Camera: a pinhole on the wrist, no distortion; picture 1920 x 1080 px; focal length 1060.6 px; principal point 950.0 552.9 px. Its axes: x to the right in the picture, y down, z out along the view. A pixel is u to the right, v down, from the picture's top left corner.
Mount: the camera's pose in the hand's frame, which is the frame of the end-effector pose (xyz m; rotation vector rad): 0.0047 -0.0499 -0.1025 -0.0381 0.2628 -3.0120
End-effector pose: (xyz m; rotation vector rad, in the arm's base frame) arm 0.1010 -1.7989 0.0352 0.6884 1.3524 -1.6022
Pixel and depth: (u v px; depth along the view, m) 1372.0 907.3 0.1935
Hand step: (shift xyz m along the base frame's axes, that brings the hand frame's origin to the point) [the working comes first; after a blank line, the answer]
In the camera's frame: 0.0770 0.0647 0.1935

-0.1026 -0.0595 0.1395
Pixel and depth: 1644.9 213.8 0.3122
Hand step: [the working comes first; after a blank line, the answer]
In the camera's frame: 0.2046 -0.0998 0.3122

0.0903 -0.1609 0.2391
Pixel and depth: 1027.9 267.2 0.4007
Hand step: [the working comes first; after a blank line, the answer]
In the camera's frame: 0.0294 -0.1079 0.4007

0.0365 -0.2926 0.1036
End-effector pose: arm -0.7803 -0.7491 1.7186 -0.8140 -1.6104 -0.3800
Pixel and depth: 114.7 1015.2 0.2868
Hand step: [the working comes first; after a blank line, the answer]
In the camera's frame: -0.2259 0.1250 0.2868

-0.2516 0.0392 0.2471
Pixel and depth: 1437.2 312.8 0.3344
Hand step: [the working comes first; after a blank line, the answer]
In the camera's frame: 0.1536 -0.0757 0.3344

-0.2078 0.0803 -0.1806
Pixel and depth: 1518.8 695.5 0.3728
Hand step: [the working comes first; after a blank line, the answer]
In the camera's frame: 0.1999 0.0501 0.3728

-0.3122 -0.0121 -0.1865
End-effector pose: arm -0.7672 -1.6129 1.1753 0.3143 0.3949 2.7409
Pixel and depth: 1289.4 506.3 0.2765
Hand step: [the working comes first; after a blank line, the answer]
In the camera's frame: 0.0885 -0.0121 0.2765

0.1438 0.0983 0.1201
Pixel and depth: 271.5 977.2 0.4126
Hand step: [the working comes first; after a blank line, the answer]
In the camera's frame: -0.2640 0.1651 0.4126

-0.1248 0.3995 0.2262
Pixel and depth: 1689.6 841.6 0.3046
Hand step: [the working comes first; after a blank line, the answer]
In the camera's frame: 0.2124 0.0829 0.3046

0.2836 0.1611 0.0790
